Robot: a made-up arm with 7 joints. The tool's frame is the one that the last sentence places.
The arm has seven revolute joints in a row. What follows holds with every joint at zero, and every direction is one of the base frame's. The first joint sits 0.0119 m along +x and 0.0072 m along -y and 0.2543 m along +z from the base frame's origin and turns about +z. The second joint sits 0.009 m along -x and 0.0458 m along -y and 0.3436 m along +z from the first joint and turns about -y. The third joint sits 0.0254 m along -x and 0.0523 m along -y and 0.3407 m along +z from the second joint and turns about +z. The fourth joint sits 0.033 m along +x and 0.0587 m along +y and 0.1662 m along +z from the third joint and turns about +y. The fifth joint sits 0.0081 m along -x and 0.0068 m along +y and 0.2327 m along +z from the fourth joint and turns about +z. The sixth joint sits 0.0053 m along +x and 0.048 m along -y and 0.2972 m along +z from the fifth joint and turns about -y. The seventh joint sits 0.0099 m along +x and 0.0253 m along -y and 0.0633 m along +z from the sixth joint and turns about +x. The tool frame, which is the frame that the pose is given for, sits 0.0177 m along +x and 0.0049 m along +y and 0.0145 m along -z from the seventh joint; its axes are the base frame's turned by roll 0, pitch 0 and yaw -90 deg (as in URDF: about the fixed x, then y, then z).
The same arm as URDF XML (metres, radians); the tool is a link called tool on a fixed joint. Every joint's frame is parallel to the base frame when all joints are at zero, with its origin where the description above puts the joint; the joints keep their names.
<robot name="arm">
  <link name="base_link"/>
  <link name="link1"/>
  <link name="link2"/>
  <link name="link3"/>
  <link name="link4"/>
  <link name="link5"/>
  <link name="link6"/>
  <link name="link7"/>
  <link name="tool"/>
  <joint name="joint 1" type="continuous">
    <parent link="base_link"/>
    <child link="link1"/>
    <origin xyz="0.0119 -0.0072 0.2543"/>
    <axis xyz="0 0 1"/>
  </joint>
  <joint name="joint 2" type="continuous">
    <parent link="link1"/>
    <child link="link2"/>
    <origin xyz="-0.009 -0.0458 0.3436"/>
    <axis xyz="0 -1 0"/>
  </joint>
  <joint name="joint 3" type="continuous">
    <parent link="link2"/>
    <child link="link3"/>
    <origin xyz="-0.0254 -0.0523 0.3407"/>
    <axis xyz="0 0 1"/>
  </joint>
  <joint name="joint 4" type="continuous">
    <parent link="link3"/>
    <child link="link4"/>
    <origin xyz="0.033 0.0587 0.1662"/>
    <axis xyz="0 1 0"/>
  </joint>
  <joint name="joint 5" type="continuous">
    <parent link="link4"/>
    <child link="link5"/>
    <origin xyz="-0.0081 0.0068 0.2327"/>
    <axis xyz="0 0 1"/>
  </joint>
  <joint name="joint 6" type="continuous">
    <parent link="link5"/>
    <child link="link6"/>
    <origin xyz="0.0053 -0.048 0.2972"/>
    <axis xyz="0 -1 0"/>
  </joint>
  <joint name="joint 7" type="continuous">
    <parent link="link6"/>
    <child link="link7"/>
    <origin xyz="0.0099 -0.0253 0.0633"/>
    <axis xyz="1 0 0"/>
  </joint>
  <joint name="tool_joint" type="fixed">
    <parent link="link7"/>
    <child link="tool"/>
    <origin xyz="0.0177 0.0049 -0.0145" rpy="0 0 -1.5708"/>
  </joint>
</robot>

